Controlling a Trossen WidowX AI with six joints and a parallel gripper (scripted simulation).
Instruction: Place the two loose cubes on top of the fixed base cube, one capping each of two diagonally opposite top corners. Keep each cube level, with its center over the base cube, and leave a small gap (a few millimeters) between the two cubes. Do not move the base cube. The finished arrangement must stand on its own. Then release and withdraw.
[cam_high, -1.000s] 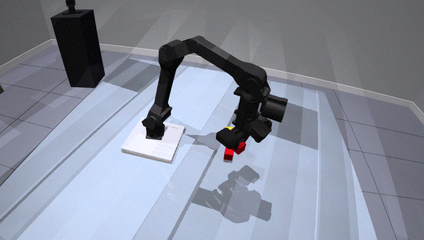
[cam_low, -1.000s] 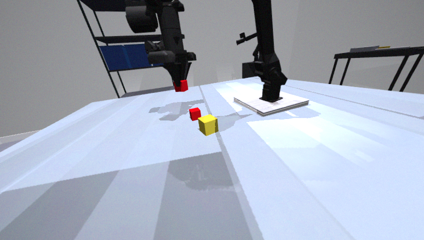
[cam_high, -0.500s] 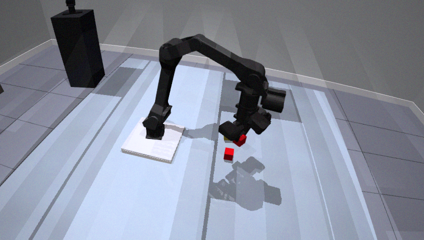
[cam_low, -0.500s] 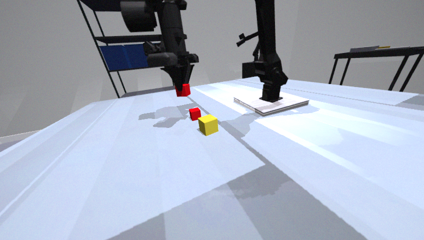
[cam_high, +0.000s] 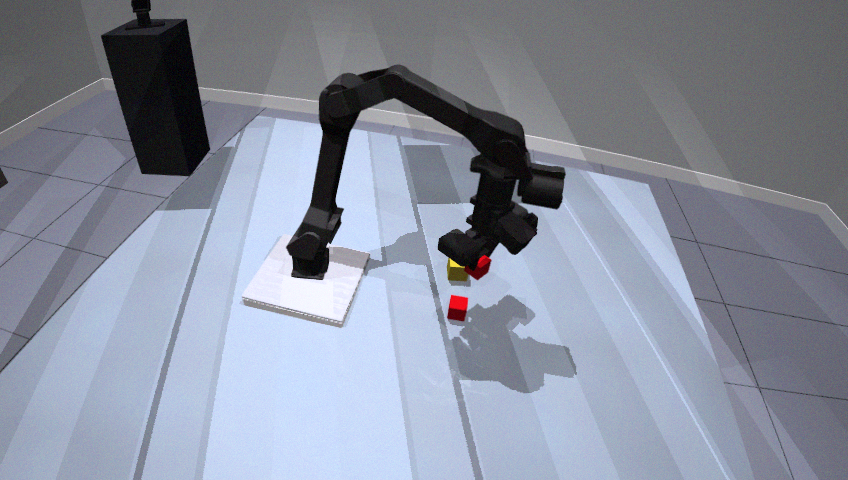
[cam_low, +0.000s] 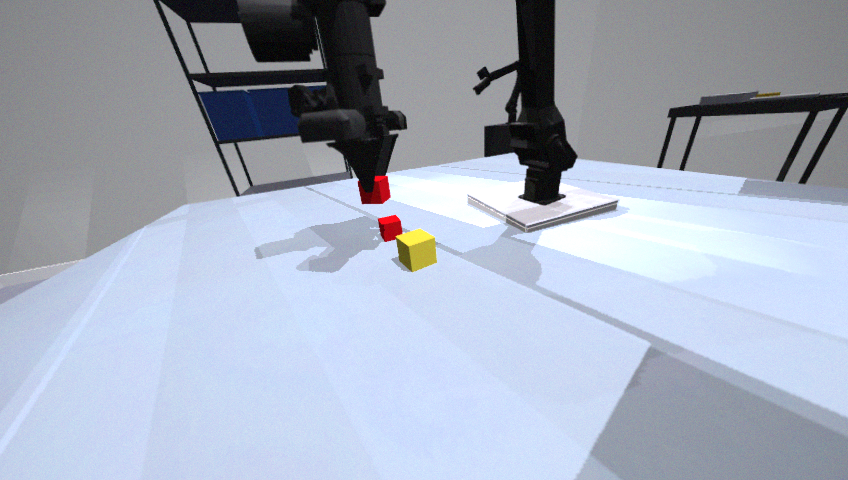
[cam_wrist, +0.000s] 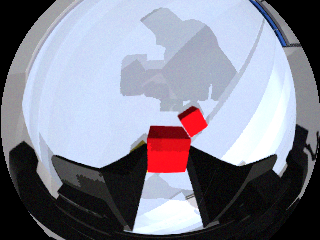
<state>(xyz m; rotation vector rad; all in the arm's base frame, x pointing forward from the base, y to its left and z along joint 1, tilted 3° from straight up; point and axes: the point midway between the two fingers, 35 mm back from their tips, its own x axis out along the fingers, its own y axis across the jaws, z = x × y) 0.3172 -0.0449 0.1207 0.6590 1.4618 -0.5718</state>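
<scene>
The yellow base cube is 80 mm below my gripper tip, 70 mm to the left of it and 20 mm behind it.
</scene>
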